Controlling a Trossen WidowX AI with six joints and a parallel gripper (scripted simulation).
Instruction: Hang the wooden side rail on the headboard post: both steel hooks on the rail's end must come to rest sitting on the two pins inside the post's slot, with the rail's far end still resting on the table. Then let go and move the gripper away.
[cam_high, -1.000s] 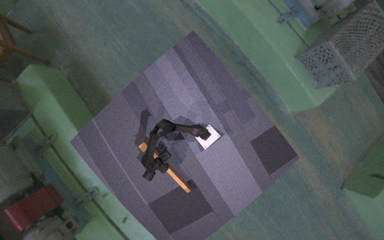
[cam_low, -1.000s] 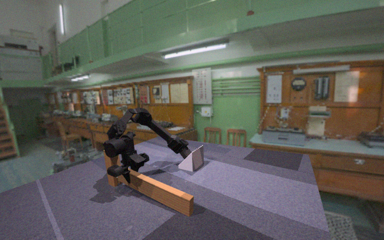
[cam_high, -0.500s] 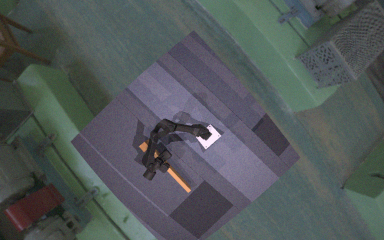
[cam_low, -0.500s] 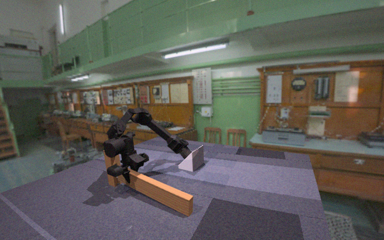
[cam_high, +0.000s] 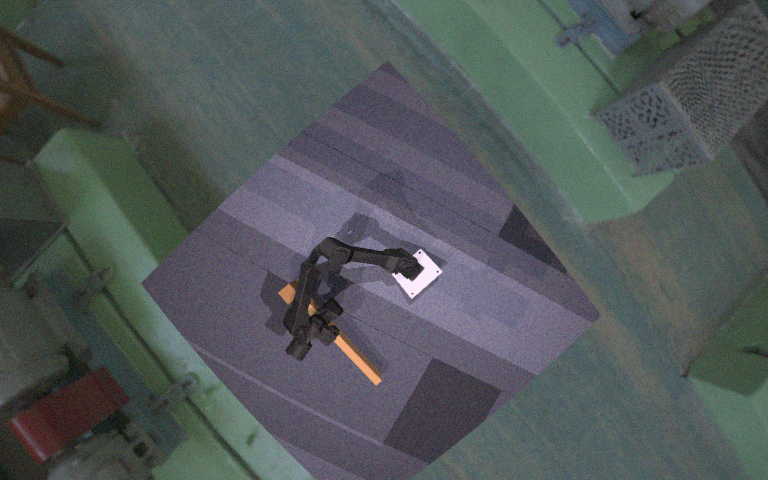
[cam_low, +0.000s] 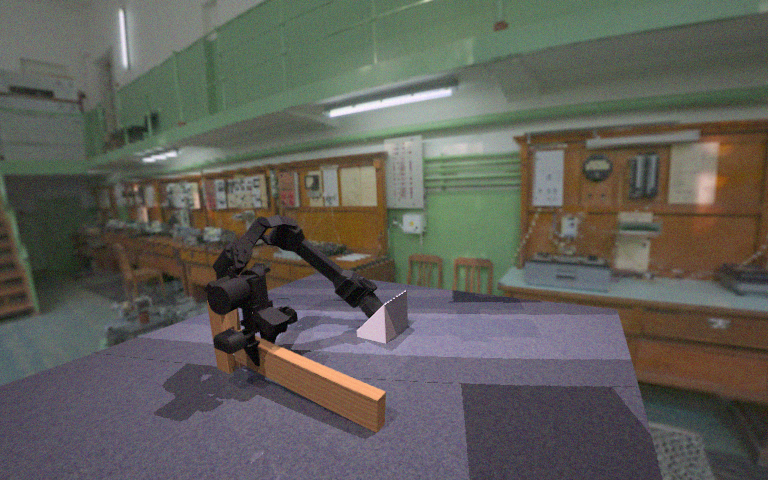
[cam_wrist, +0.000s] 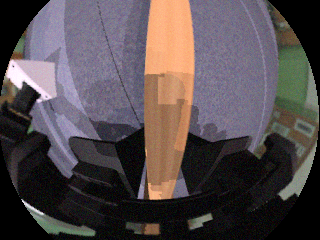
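The wooden headboard post lies 10 mm behind my gripper tip, 130 mm to the right of it and 40 mm above it.
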